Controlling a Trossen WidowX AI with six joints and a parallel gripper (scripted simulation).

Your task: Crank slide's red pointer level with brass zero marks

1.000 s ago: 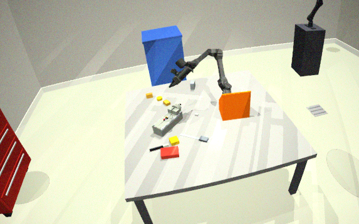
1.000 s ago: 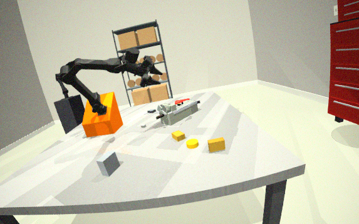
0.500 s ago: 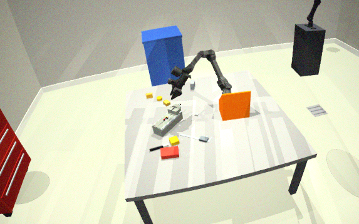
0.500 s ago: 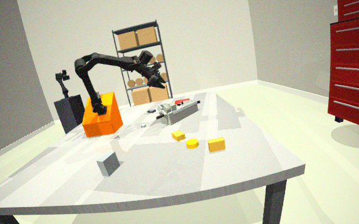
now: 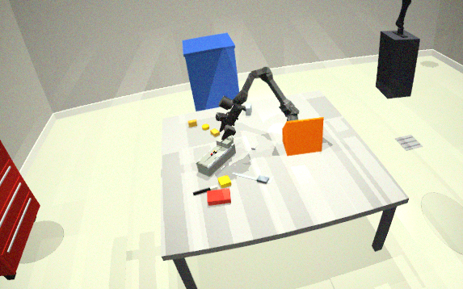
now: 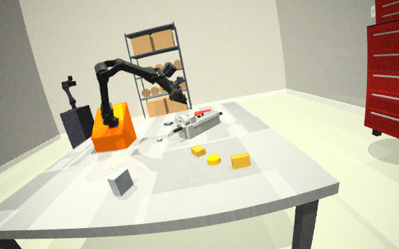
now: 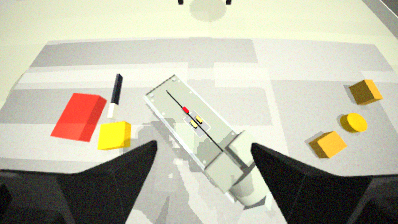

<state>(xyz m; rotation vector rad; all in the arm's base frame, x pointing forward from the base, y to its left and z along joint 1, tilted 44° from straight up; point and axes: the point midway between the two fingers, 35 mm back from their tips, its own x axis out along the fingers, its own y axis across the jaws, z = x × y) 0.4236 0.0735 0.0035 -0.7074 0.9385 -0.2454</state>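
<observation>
Right now the dark brown crank handle is 5 cm behind my gripper tip, 14 cm to the right of it and 11 cm below it. Round my gripper tip: yellow block: 1 cm ahead, 21 cm to the left, 16 cm below; grey cube: 21 cm behind, 51 cm to the right, 14 cm below; red pointer: 7 cm ahead, 4 cm to the left, 10 cm below.
</observation>
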